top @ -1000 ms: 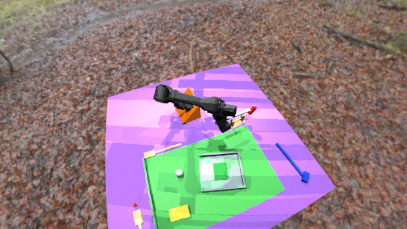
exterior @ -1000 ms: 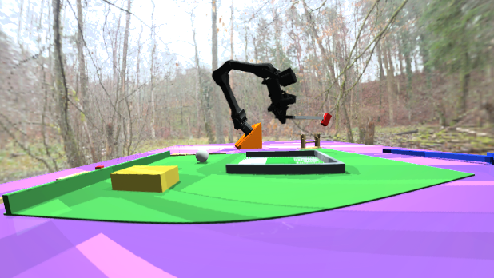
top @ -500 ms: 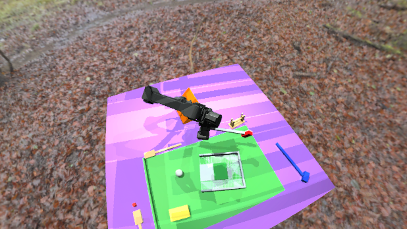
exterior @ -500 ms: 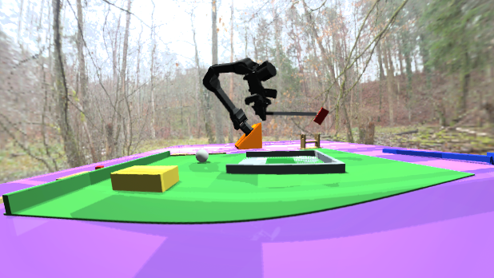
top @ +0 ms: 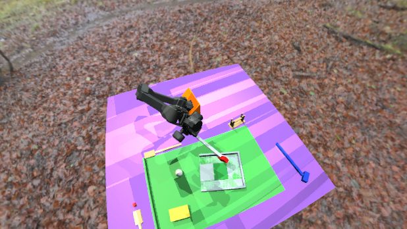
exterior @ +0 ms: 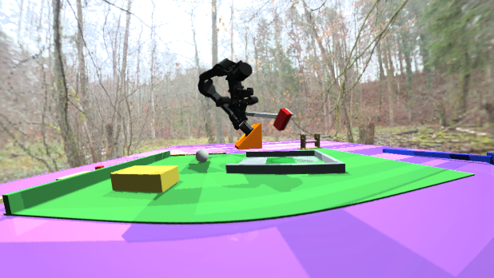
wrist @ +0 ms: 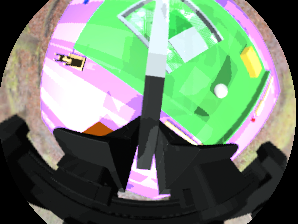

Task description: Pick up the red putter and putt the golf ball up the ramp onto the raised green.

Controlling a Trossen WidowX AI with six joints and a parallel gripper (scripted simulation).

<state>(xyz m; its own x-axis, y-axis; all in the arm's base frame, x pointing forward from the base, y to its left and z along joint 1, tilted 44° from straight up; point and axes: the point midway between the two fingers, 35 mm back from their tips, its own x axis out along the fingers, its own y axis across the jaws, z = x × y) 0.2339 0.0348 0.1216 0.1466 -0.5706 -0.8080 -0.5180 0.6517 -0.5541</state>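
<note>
The red putter lies 10 cm ahead of my gripper tip, 6 cm to the left of it and 1 cm above it. The rest, counted from my gripper tip: white golf ball: 16 cm ahead, 13 cm to the right, 12 cm below; then green wall: 32 cm to the right, 24 cm ahead, 13 cm below; then wooden stand: 34 cm to the left, 11 cm below, 5 cm behind.
</note>
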